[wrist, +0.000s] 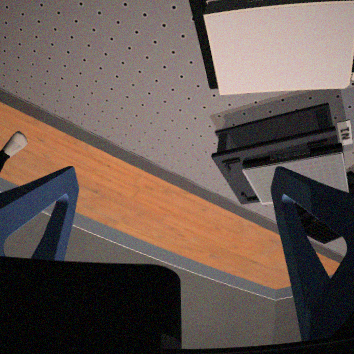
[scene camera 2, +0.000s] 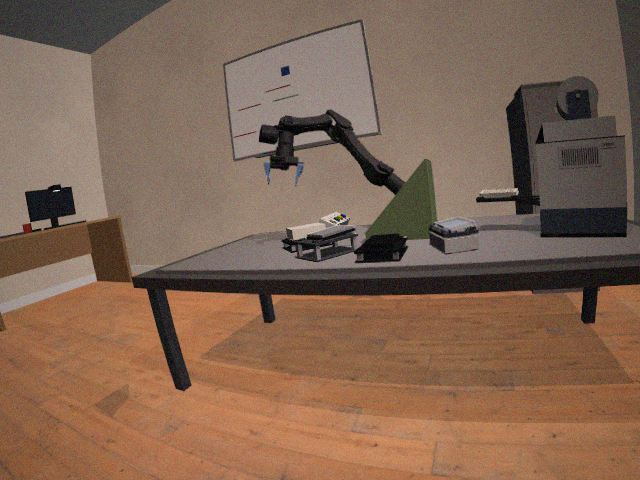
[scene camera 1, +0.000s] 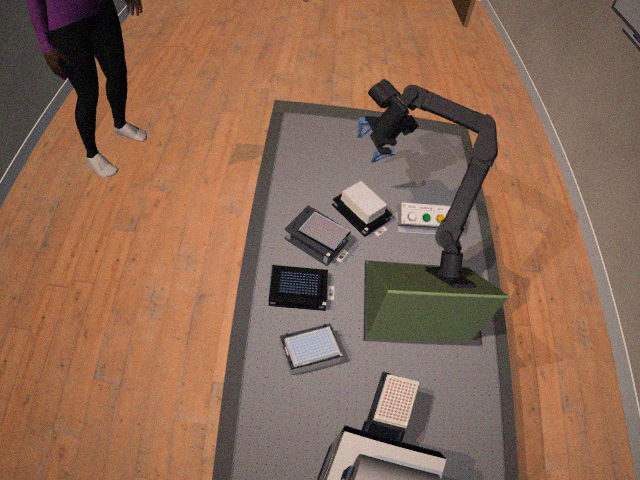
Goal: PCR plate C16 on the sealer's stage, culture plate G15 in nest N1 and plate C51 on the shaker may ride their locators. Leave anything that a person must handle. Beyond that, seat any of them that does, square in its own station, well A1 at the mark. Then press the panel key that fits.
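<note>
My gripper [scene camera 1: 367,148] [scene camera 2: 282,183] [wrist: 174,177] is open and empty, high above the table's far end. Culture plate G15 [scene camera 1: 324,230] [wrist: 305,175] lies on the raised dark nest N1 [scene camera 1: 297,225] [wrist: 231,172]; a gripper finger partly covers it in the wrist view. Plate C51 [scene camera 1: 313,346] [scene camera 2: 454,225] lies on the shaker [scene camera 1: 319,367] [scene camera 2: 454,243]. PCR plate C16 [scene camera 1: 397,400] [scene camera 2: 498,192], with red wells, lies on the sealer's stage [scene camera 1: 379,395] [scene camera 2: 496,199]. Fine seating and the A1 corners are too small to tell. The key panel [scene camera 1: 418,222] [scene camera 2: 334,220] shows white, green, yellow and blue keys.
A white block [scene camera 1: 364,201] [scene camera 2: 306,230] [wrist: 282,50] sits on a black nest beside N1. Another black nest [scene camera 1: 276,299] [scene camera 2: 379,250] holds a dark plate. The green wedge mount [scene camera 1: 434,315] [scene camera 2: 413,206] and the sealer [scene camera 1: 341,449] [scene camera 2: 581,180] stand tall. A person [scene camera 1: 95,51] stands left of the table.
</note>
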